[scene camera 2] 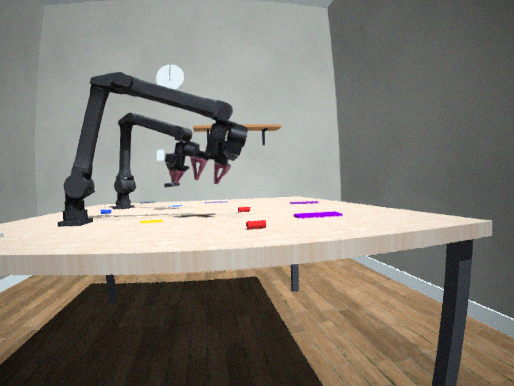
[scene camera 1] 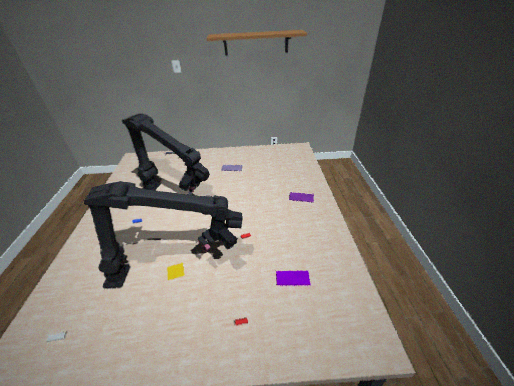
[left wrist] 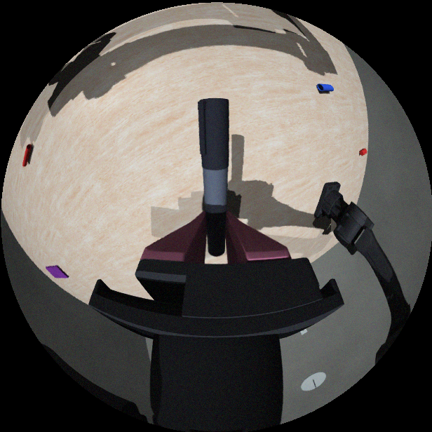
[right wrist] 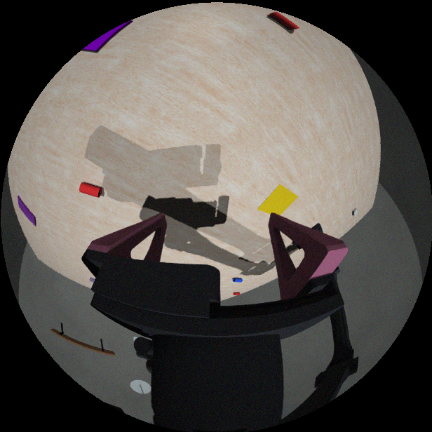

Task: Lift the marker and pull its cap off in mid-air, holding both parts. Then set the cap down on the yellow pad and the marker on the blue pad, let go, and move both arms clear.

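Places are measured from the left arm's base along level axes (x ahead, y left, z up), in millimetres.
Where they show: left gripper, fingertip midpoint: (scene camera 2: 174, 184) (scene camera 1: 191, 190); right gripper, fingertip midpoint: (scene camera 2: 206, 182) (scene camera 1: 212, 246); left arm's base at its link origin: (scene camera 2: 123, 208) (scene camera 1: 151, 187); right arm's base at its link origin: (scene camera 2: 76, 224) (scene camera 1: 117, 276).
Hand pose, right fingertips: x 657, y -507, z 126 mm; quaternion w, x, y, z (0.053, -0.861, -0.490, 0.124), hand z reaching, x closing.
Things, the pixels of their centre, and the offset from my right fingertips.
- marker at the middle of its body: (scene camera 2: 168, 185) dz -3, dx -277, dy +308 mm
- yellow pad at the middle of its body: (scene camera 2: 151, 221) (scene camera 1: 175, 271) dz -126, dx -179, dy -83 mm
- blue pad at the middle of its body: (scene camera 2: 175, 205) dz -126, dx -387, dy +659 mm
- blue cylinder at the middle of its body: (scene camera 1: 137, 220) dz -116, dx -556, dy +186 mm
- pale block at the middle of its body: (scene camera 1: 56, 337) dz -120, dx -498, dy -456 mm
- lilac pad at the middle of its body: (scene camera 1: 231, 167) dz -122, dx -177, dy +837 mm
My left gripper (scene camera 2: 174, 183) (left wrist: 215, 217) is shut on the marker (scene camera 2: 171, 185) (left wrist: 215, 186), which it holds in the air above the table. The marker's dark cap (left wrist: 215, 134) with its clip is on, pointing away from the gripper. My right gripper (scene camera 2: 207, 181) (right wrist: 217, 218) is open and empty, high above the table. The yellow pad (scene camera 1: 175, 271) (scene camera 2: 151, 221) (right wrist: 278, 201) lies on the table near the right arm's base. The blue pad (scene camera 2: 175, 206) lies below the left gripper in scene camera 2; in scene camera 1 it does not show.
Red cylinders (scene camera 1: 245, 235) (scene camera 1: 241, 321), a blue cylinder (scene camera 1: 137, 220) and a pale block (scene camera 1: 56, 336) lie on the table. Purple pads (scene camera 1: 301, 197) (scene camera 1: 293, 278) and a lilac pad (scene camera 1: 231, 168) lie toward the right and back in scene camera 1.
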